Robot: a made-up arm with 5 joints. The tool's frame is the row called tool.
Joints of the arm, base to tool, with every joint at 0 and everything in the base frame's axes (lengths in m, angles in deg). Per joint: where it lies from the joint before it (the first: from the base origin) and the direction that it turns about. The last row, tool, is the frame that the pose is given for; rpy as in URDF.
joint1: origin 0 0 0.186 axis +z
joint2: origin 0 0 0 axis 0 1 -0.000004
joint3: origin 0.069 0 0.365 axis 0 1 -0.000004
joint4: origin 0.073 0 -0.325 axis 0 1 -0.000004
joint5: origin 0.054 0 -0.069 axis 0 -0.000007 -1
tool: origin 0 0 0 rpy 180 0 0
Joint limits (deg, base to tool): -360..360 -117.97..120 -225..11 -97..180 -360..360
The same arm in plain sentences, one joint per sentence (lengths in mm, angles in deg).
The arm has five revolute joints in a row. What follows holds with every joint at zero, and every direction is one of the base frame's. The first joint is mounted 186.0 mm along +z from the base frame's origin and rotates about +z, from -360.00 to 360.00 deg. The second joint is mounted at the same point as the first joint and rotates about +y, from -117.97 to 120.00 deg. The third joint is mounted 69.0 mm along +x and 365.0 mm along +z from the second joint and rotates about +y, from -225.00 to 11.00 deg. The fourth joint is mounted 73.0 mm along +x and 325.0 mm along -z from the third joint and rotates about +y, from -97.00 to 180.00 deg. The fifth joint is mounted 54.0 mm along +x and 69.0 mm along -z from the fourth joint and rotates about -z, from -360.00 to 360.00 deg. The tool frame, which is the frame that the pose is given for, is mounted at the same point as the fifth joint; its axes are the base frame's turned by roll 180.00, pitch 0.00 and yaw 0.00 deg (as in URDF: about the fixed x, then y, then z).
